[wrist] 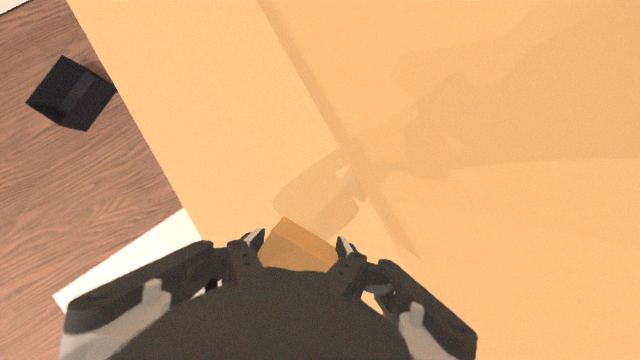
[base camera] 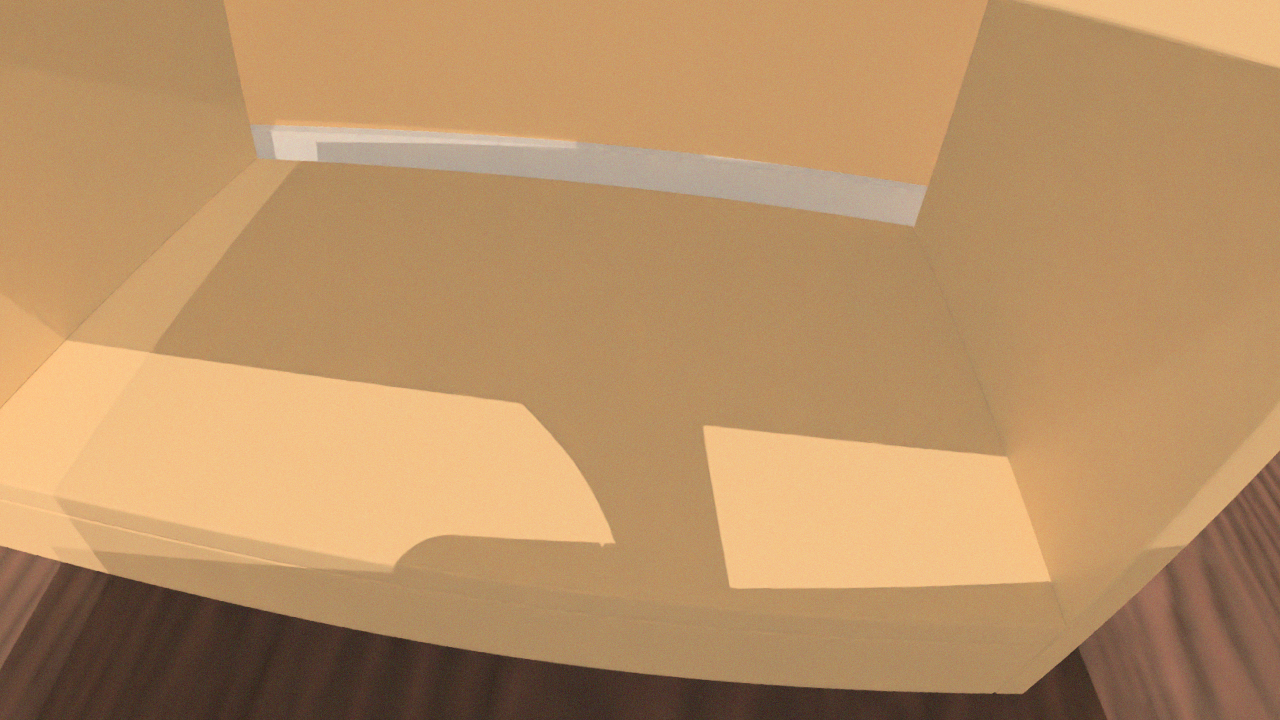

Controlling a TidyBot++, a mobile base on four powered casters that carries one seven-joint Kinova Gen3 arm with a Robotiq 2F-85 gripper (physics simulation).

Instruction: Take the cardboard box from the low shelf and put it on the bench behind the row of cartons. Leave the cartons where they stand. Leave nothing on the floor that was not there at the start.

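Frame: origin at the arm's base, x left, y ahead, z down, level; centimetres.
Where they show: gripper, fingertip midpoint: (wrist: pixel 300 242).
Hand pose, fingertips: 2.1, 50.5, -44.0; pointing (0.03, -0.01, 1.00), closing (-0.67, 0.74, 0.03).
Observation:
Each offset is from my fingertips to the centre of the thing, as dx, dy, dz. Level surfaces: height alone.
The cardboard box @(-1.7, -3.0, -1.6) (wrist: pixel 295 255), a small orange-brown block shape, sits between the two fingertips in the wrist view. My gripper (wrist: pixel 300 242) is shut on it. The lower part of the box is hidden behind the gripper body. The box is over a large tan surface @(dz +22.6) (wrist: pixel 200 100), with the arm's shadow on that surface. I cannot tell whether this surface is the shelf or the bench. The row of cartons cannot be made out in either view.
In the base camera, a big tan structure (base camera: pixel 581 295) with side walls fills the view, close in front, above the wood floor @(dz +83.6) (base camera: pixel 358 635). A grey strip (base camera: pixel 626 170) shows at its back. In the wrist view, a black block @(+115.1, -74.0, +78.6) (wrist: pixel 75 92) and a white panel (wrist: pixel 140 260) show at the left.

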